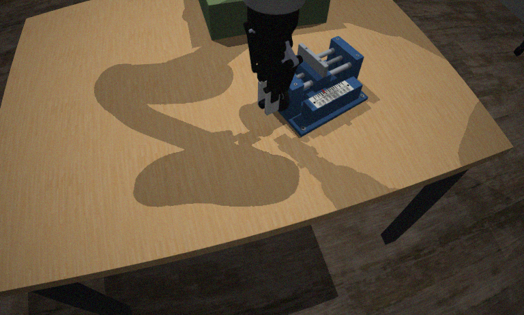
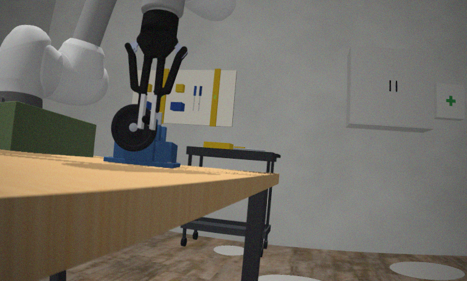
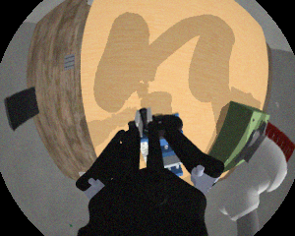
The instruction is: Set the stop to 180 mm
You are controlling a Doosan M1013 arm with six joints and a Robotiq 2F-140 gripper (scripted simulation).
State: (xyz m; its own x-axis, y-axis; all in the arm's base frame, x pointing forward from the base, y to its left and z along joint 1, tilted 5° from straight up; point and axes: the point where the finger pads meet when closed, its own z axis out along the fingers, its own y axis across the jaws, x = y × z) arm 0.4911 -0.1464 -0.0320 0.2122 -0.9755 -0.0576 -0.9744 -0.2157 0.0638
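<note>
My gripper is now 2 cm to the right of the handwheel, 2 cm above it and 1 cm past it. Round my hand: stop plate 12 cm to the left, 5 cm behind, 1 cm below.
</note>
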